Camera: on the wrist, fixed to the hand. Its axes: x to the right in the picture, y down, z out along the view.
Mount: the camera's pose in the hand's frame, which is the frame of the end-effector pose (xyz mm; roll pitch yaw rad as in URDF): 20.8 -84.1 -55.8 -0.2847 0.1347 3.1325
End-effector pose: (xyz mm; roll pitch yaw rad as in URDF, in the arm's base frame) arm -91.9 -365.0 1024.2 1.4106 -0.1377 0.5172
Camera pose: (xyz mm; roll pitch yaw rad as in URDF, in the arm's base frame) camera -83.6 -312.4 936.0 -1.7141 0.1490 -2.7603
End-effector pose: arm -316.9 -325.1 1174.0 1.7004 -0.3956 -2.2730
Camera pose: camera -297.7 -404.9 1111.7 -2.0373 0.3657 0.7268
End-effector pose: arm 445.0 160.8 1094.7 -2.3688 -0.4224 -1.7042
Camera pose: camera 468.9 179.3 1193.2 2.1238 0.3302 1.5435
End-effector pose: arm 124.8 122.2 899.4 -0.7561 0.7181 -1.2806
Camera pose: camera 37.2 67.9 898.6 0.4073 -0.6111 1.9657
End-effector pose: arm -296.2 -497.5 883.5 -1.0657 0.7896 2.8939
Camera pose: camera -320.5 -399.0 901.5 0.6793 -0.7106 -0.0978
